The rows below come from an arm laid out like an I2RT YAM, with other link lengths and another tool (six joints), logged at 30 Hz.
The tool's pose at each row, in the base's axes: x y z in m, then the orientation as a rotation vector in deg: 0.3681, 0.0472, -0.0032, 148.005, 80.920, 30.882; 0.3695, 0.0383, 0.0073, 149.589, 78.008, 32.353; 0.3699, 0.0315, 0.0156, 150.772, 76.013, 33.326; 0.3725, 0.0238, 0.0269, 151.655, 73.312, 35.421; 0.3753, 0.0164, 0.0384, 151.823, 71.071, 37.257; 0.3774, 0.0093, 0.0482, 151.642, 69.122, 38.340; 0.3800, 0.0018, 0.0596, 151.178, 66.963, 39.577; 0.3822, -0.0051, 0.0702, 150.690, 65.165, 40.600; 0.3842, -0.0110, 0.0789, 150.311, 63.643, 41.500; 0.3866, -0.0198, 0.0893, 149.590, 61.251, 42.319; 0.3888, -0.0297, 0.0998, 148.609, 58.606, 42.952; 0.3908, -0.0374, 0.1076, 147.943, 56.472, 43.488; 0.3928, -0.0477, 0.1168, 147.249, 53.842, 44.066; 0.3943, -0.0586, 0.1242, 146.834, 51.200, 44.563
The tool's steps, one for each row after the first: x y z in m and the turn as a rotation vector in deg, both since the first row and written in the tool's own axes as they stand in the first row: -0.0042, 0.0091, -0.0095, -0.487, 0.642, 2.287; -0.0078, 0.0156, -0.0173, -0.703, 1.104, 3.898; -0.0102, 0.0252, -0.0271, -1.618, 2.074, 5.827; -0.0123, 0.0348, -0.0370, -2.791, 2.819, 7.200; -0.0148, 0.0432, -0.0456, -3.977, 3.055, 8.224; -0.0171, 0.0528, -0.0554, -5.487, 3.293, 9.265; -0.0193, 0.0614, -0.0647, -6.810, 3.476, 10.102; -0.0211, 0.0688, -0.0722, -7.896, 3.674, 10.837; -0.0248, 0.0785, -0.0813, -9.624, 3.563, 11.910; -0.0295, 0.0888, -0.0905, -11.636, 3.224, 13.024; -0.0331, 0.0969, -0.0973, -13.148, 3.016, 13.997; -0.0385, 0.1068, -0.1055, -14.880, 2.751, 15.267; -0.0451, 0.1161, -0.1122, -16.356, 2.514, 16.675
